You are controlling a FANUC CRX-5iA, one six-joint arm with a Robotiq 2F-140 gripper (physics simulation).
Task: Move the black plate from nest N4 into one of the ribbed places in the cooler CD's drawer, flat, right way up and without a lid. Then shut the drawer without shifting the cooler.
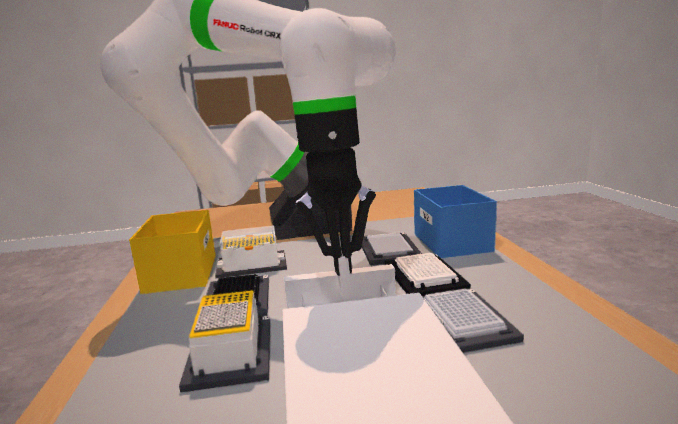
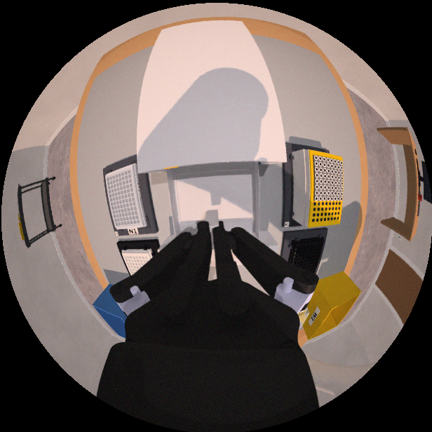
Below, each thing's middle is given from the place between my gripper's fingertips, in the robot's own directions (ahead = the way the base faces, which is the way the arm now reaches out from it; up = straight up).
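Scene:
My hand is 40 mm above the clear plate (image 1: 462,314), 20 mm short of it and 190 mm to the right of it. Counting from my hand, I find the yellow-topped tip box (image 1: 224,336) 10 mm below, 60 mm ahead and 190 mm to the right. The white plate (image 1: 426,268) is 40 mm below my hand, 160 mm behind it and 170 mm to the left of it. As for the black plate (image 1: 247,282), it is 40 mm below my hand, 110 mm behind it and 210 mm to the right of it.

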